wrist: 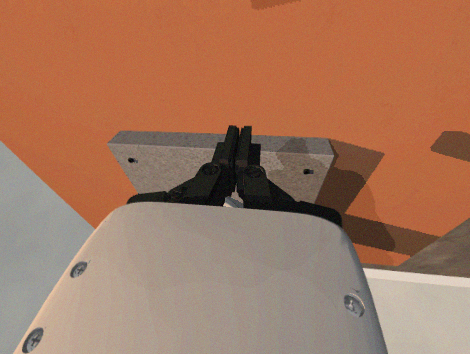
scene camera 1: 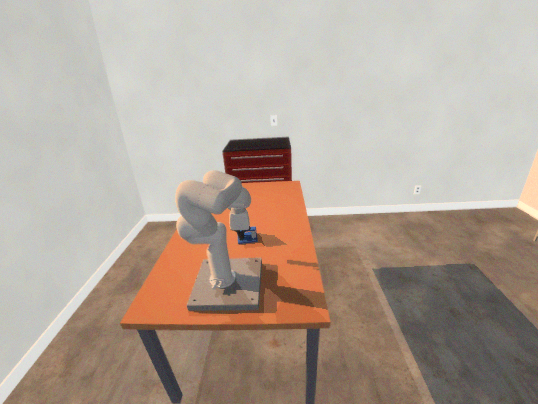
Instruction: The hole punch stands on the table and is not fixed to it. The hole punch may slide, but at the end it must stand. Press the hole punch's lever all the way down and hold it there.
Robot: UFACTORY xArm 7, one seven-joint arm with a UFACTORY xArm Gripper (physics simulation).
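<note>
The blue hole punch stands upright on the orange table, beyond the robot's base; it does not show in the wrist view. My gripper is shut, with nothing between its black fingers. In the scene view the fingers point down at the left part of the hole punch and overlap it. Whether they touch the lever cannot be told. The gripper hides part of the hole punch, and the lever's height is too small to make out.
The orange table carries the grey base plate of the arm, on the near side of the hole punch. A red drawer cabinet stands beyond the table's far edge. A dark mat lies on the floor at the right.
</note>
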